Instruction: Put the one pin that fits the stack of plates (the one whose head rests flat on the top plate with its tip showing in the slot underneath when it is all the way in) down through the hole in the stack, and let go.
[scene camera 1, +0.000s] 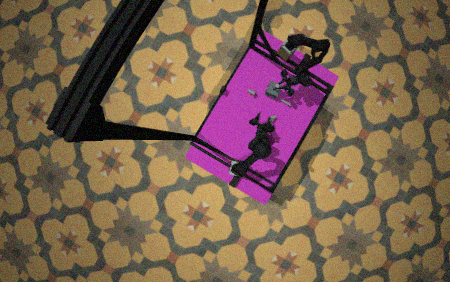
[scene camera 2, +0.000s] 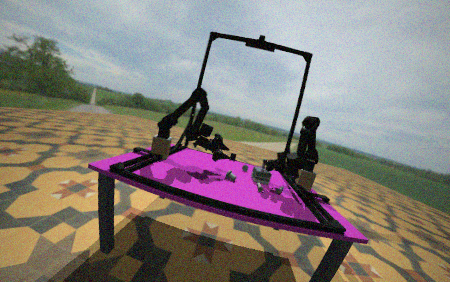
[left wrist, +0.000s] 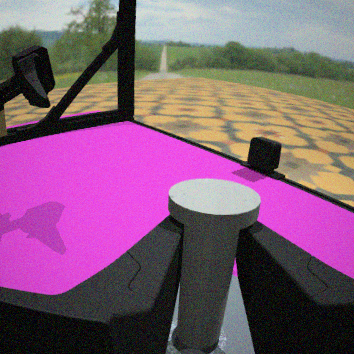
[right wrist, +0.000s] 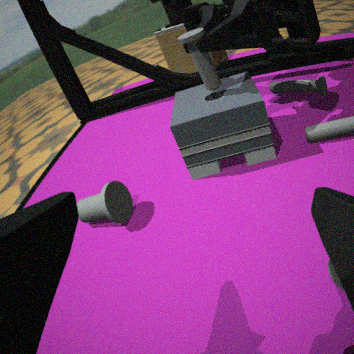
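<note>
The stack of plates (scene camera 1: 271, 92) (scene camera 2: 261, 175) (right wrist: 220, 120) stands on the table, with its hole in the top plate and a slot underneath. My left gripper (scene camera 1: 280, 86) (scene camera 2: 267, 165) (left wrist: 208, 225) (right wrist: 191, 47) is shut on a grey pin (left wrist: 207, 280) (right wrist: 206, 67) just below its wide head. The pin leans slightly in the right wrist view. Its tip is at the hole; whether it is inside the rim is hard to tell. The head is well above the top plate. My right gripper (scene camera 1: 262, 121) (scene camera 2: 226, 151) (right wrist: 198, 203) is open and empty, in front of the stack.
A short, wide-headed pin (scene camera 1: 252, 93) (right wrist: 117, 202) lies left of the stack in the right wrist view. Two more pins (right wrist: 300, 86) (right wrist: 331, 130) lie to its right. Another pin (scene camera 1: 272, 119) (scene camera 2: 230, 176) lies near the right gripper. A black frame (scene camera 2: 200, 75) stands around the table (scene camera 2: 350, 233).
</note>
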